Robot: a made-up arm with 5 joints.
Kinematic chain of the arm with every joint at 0, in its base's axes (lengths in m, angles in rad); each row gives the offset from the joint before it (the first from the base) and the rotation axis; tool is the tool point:
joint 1: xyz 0 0 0.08 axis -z
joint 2: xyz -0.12 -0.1 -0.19 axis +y
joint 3: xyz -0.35 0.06 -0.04 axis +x
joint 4: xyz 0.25 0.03 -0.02 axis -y
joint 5: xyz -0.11 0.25 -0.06 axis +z
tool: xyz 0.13 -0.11 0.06
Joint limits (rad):
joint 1: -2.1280..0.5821
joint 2: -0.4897..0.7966
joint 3: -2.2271..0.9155
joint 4: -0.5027..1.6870
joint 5: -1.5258..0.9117
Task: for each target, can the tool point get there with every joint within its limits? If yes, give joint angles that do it. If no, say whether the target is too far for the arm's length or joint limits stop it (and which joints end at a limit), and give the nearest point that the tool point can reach.
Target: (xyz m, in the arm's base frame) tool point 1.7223 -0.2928 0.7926
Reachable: no: too far | nearest point 0.3968 -0.1732 0.0390 | short by 1.529 m
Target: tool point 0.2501 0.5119 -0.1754
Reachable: no: joint limits stop it (at a limit: joint 1, joint 2, joint 4, joint 5) | nearest point 0.0395 0.3071 -0.1876 | short by 0.294 m
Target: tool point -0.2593 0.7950 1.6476
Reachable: no: too far | nearest point -0.2115 0.2009 0.1650 | short by 1.598 m
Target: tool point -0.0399 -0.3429 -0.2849
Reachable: yes | joints -1.8298 0.0599 0.2376 1.0610 -1.3261
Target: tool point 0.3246 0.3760 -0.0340
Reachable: no: joint limits stop it (at a limit: joint 1, joint 2, joint 5) | nearest point 0.0620 0.2610 -0.0197 | short by 0.287 m
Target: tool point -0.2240 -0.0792 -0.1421
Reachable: yes | joints -0.9556 -0.0276 0.1467 0.1550 0.0513
